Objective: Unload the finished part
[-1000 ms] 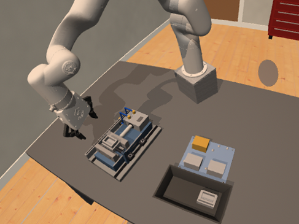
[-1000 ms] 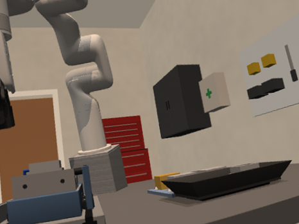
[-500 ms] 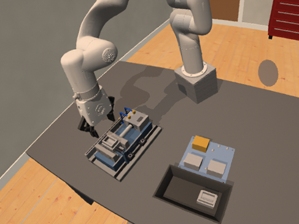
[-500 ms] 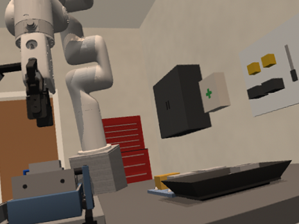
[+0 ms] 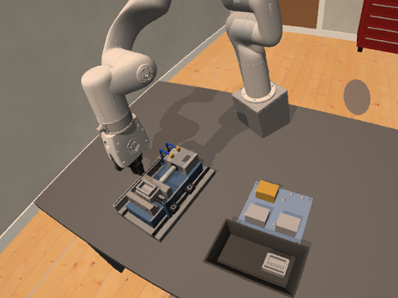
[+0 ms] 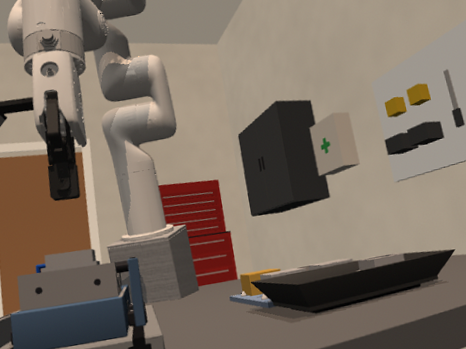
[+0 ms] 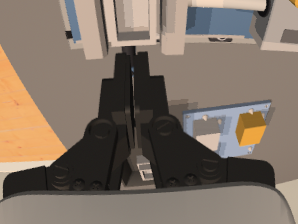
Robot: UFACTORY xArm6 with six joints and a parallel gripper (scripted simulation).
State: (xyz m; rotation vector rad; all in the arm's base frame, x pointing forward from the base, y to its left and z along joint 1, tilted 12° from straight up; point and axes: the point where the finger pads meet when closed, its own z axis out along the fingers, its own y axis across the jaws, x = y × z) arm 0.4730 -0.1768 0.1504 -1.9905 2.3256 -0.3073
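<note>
Now: the blue vise 6 cm behind my hand, 1 cm to the left of it and 16 cm below it. Round my hand: light blue plate (11 cm behind, 36 cm to the left, 20 cm below); dark outfeed tray (5 cm ahead, 35 cm to the left, 19 cm below); yellow block (16 cm behind, 31 cm to the left, 17 cm below).
</note>
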